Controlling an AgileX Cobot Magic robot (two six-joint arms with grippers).
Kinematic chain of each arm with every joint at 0, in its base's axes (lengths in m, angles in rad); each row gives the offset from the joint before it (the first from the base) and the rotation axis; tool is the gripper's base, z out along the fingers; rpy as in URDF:
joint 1: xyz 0 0 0.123 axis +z
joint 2: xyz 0 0 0 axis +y
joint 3: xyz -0.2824 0 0.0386 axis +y
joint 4: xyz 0.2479 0 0.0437 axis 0.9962 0 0.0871
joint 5: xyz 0 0 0 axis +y
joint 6: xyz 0.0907 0 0.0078 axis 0.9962 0 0.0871
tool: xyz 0 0 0 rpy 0 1.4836 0
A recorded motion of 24 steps. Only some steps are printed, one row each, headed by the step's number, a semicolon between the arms.
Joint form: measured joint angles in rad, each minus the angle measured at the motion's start. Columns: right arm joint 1, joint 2, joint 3, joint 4, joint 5, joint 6; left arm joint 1, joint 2, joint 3, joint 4, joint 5, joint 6.
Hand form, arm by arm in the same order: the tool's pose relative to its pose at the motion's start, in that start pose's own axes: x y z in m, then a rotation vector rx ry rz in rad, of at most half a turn. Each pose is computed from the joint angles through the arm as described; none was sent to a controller.
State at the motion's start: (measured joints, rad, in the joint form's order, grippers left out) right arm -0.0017 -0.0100 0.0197 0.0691 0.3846 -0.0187; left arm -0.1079 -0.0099 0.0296 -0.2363 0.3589 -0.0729
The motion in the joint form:
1: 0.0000 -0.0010 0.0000 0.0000 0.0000 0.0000; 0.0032 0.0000 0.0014 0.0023 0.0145 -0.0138
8: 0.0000 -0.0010 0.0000 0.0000 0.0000 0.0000; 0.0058 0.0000 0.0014 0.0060 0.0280 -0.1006
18: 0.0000 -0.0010 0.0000 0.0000 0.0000 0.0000; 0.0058 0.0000 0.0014 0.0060 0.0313 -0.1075
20: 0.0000 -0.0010 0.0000 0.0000 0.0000 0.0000; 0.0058 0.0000 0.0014 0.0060 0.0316 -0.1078
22: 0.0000 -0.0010 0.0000 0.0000 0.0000 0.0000; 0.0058 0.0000 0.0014 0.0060 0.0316 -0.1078
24: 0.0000 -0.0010 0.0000 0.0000 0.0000 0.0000; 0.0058 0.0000 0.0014 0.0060 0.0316 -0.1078
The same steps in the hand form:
1: 0.0000 0.0000 -0.0001 0.0000 -0.0010 0.0000; 0.0017 0.0005 0.0001 -0.0053 0.0147 -0.0127
8: 0.0000 0.0000 -0.0001 0.0000 -0.0010 0.0000; 0.0028 0.0008 0.0001 -0.0113 0.0269 -0.0968
18: 0.0000 0.0000 -0.0001 0.0000 -0.0010 0.0000; 0.0031 0.0008 0.0001 -0.0118 0.0301 -0.1037
20: 0.0000 0.0000 -0.0001 0.0000 -0.0010 0.0000; 0.0032 0.0008 0.0001 -0.0118 0.0304 -0.1040
22: 0.0000 0.0000 -0.0001 0.0000 -0.0010 0.0000; 0.0032 0.0008 0.0001 -0.0118 0.0304 -0.1040
24: 0.0000 0.0000 -0.0001 0.0000 -0.0010 0.0000; 0.0032 0.0008 0.0001 -0.0118 0.0304 -0.1040

